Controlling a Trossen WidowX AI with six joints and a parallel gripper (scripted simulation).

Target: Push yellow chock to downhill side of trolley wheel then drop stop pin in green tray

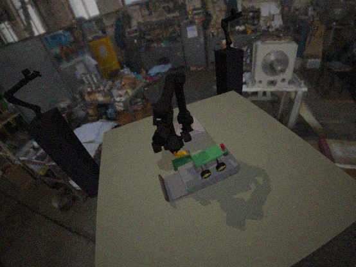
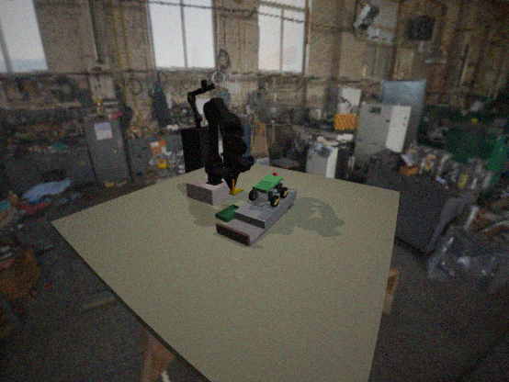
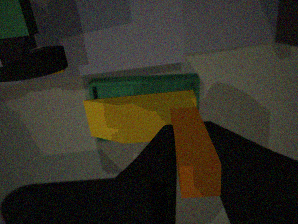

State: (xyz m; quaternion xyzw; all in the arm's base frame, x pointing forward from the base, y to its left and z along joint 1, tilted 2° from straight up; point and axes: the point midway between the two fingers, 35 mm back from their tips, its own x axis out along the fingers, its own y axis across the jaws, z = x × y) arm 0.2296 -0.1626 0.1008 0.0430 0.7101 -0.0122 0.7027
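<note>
Right now my gripper tip is 240 mm to the right of the red-headed stop pin, 80 mm short of it and 30 mm above it. Round my gripper tip: green tray: 160 mm below, 40 mm to the left, 40 mm behind; yellow chock: 20 mm to the left, 10 mm below; trolley: 140 mm to the left, 100 mm ahead, 40 mm below.
</note>
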